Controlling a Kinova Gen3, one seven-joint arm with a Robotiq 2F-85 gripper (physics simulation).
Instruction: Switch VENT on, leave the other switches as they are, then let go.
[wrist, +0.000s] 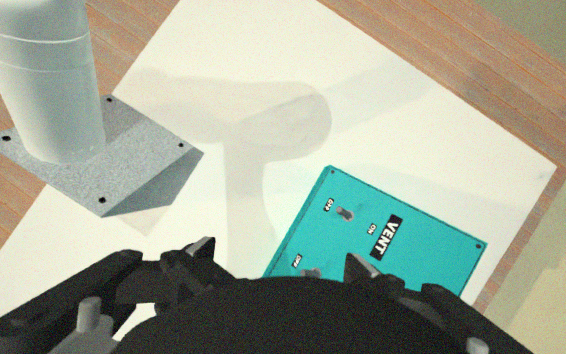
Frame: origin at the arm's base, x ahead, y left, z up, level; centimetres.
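Where they show: gripper, between the fingertips: (279, 259); arm's base, origin of its link: (68, 141).
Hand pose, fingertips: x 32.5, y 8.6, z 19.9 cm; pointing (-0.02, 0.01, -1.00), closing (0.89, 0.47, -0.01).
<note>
Each offset is from my fingertips to the top centre of the thing. "spot": to the spot under its first point. Level surfaces: height alone.
The teal switch panel (425, 255) is at the lower right of the wrist view. The VENT label {dz -24.7, dx +17.6, dy +7.1 cm} (386, 238) is white on black. The VENT switch {spot: dz -24.3, dx +9.1, dy +6.3 cm} (344, 213) is a small grey lever between its OFF label {spot: dz -28.8, dx +7.1, dy +6.1 cm} (328, 205) and its ON label {spot: dz -25.9, dx +15.1, dy +6.8 cm} (371, 229); it appears to lean toward OFF. A second switch {spot: dz -25.2, dx +10.5, dy -5.0 cm} (312, 272), with its own OFF label {spot: dz -28.8, dx +8.1, dy -5.6 cm} (297, 260), is partly hidden by the gripper body, as is the panel's lower part. My gripper (279, 259) is open and empty. Its right fingertip overlaps the panel in the view, below the VENT switch; the left fingertip is left of the panel.
A pale cylindrical arm base (52, 100) stands on a grey bolted plate (135, 155) at the left. Both the plate and the panel are on a white board {dz -36.0 cm} (240, 35), over a wooden table (480, 75). Soft shadows cross the board. Floor shows at the right.
</note>
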